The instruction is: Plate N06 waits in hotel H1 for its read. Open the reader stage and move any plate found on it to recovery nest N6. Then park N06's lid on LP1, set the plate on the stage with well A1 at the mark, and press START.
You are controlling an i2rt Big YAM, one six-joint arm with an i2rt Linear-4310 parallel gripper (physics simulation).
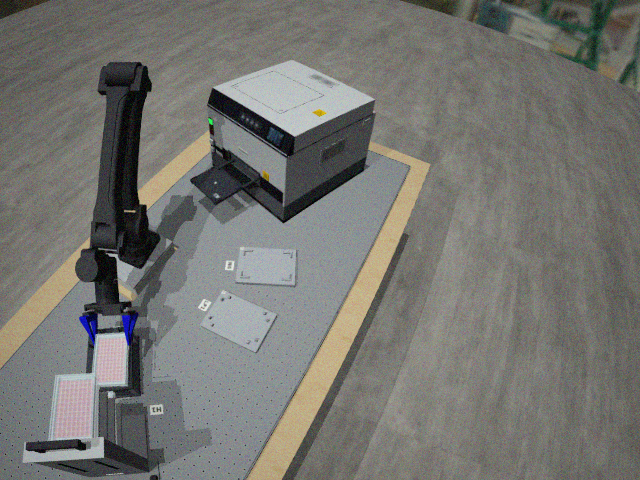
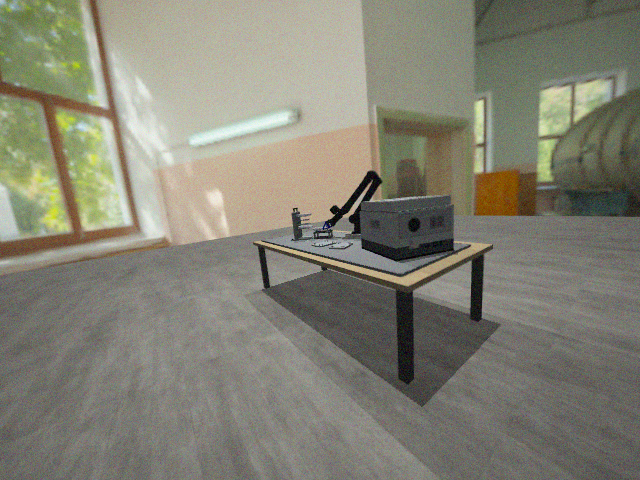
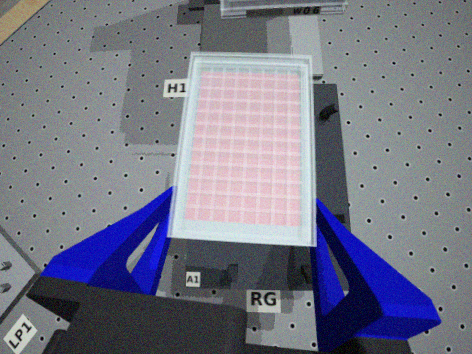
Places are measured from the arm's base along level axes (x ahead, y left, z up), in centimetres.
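Where they show: gripper, between the fingertips: (image 1: pixel 112 345) (image 2: pixel 324 228) (image 3: pixel 243 198); arm's base, origin of its link: (image 1: pixel 139 248) (image 2: pixel 359 232).
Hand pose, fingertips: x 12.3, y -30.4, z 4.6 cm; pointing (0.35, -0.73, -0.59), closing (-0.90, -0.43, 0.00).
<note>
Things, the pixels of their centre, and the offset from my fingertips. "spot": a spot on its surface instead.
- clear-lidded plate, middle of its body: (image 3: pixel 246 139) (image 1: pixel 110 358) dx +1.7, dy -3.3, dz +0.8 cm
- dark nest, middle of its body: (image 3: pixel 265 181) (image 1: pixel 112 361) (image 2: pixel 323 233) dx -0.5, dy -2.6, dz -4.6 cm
- RG label, a spot on its surface: (image 3: pixel 263 299) spot: dx -5.9, dy +6.5, dz -8.4 cm
- A1 mark, middle of its body: (image 3: pixel 193 279) dx +0.3, dy +6.6, dz -2.4 cm
- H1 label, a spot on its surface: (image 3: pixel 175 88) spot: dx +14.1, dy -7.8, dz -8.4 cm
- second plate, a spot on its surface: (image 3: pixel 284 8) spot: dx +4.0, dy -12.2, dz +2.4 cm
- reader, middle of its body: (image 1: pixel 289 131) (image 2: pixel 402 224) dx +14.8, dy +84.1, dz +7.2 cm
- hotel rack, middle of its body: (image 1: pixel 91 438) (image 2: pixel 300 223) dx +10.1, dy -20.9, dz +6.3 cm
- pink plate, middle of its body: (image 1: pixel 73 407) dx +8.1, dy -17.4, dz +14.4 cm
My gripper (image 1: pixel 109 329) (image 3: pixel 243 198) (image 2: pixel 326 226) has blue fingers and is shut on the long sides of a clear-lidded plate (image 1: pixel 110 358) (image 3: pixel 245 147) with pink wells. It holds the plate over a dark nest (image 3: pixel 329 151) with an RG label (image 3: pixel 263 299) and an A1 mark (image 3: pixel 192 279). An H1 label (image 3: pixel 175 88) lies to the plate's left. A second plate (image 3: pixel 284 8) sits in the hotel just beyond, with an edge label ending in 06. The reader (image 1: pixel 290 129) (image 2: pixel 406 226) stands at the back with its stage tray (image 1: pixel 220 183) slid out and bare.
Two flat grey pads lie mid-table, one with corner marks (image 1: pixel 266 266) and one with pins (image 1: pixel 238 320). The hotel rack (image 2: pixel 298 224) stands at the table's near-left end. Another pink plate (image 1: pixel 86 405) shows there, beside an IN label (image 1: pixel 156 410). The arm's base (image 1: pixel 132 238) stands left.
</note>
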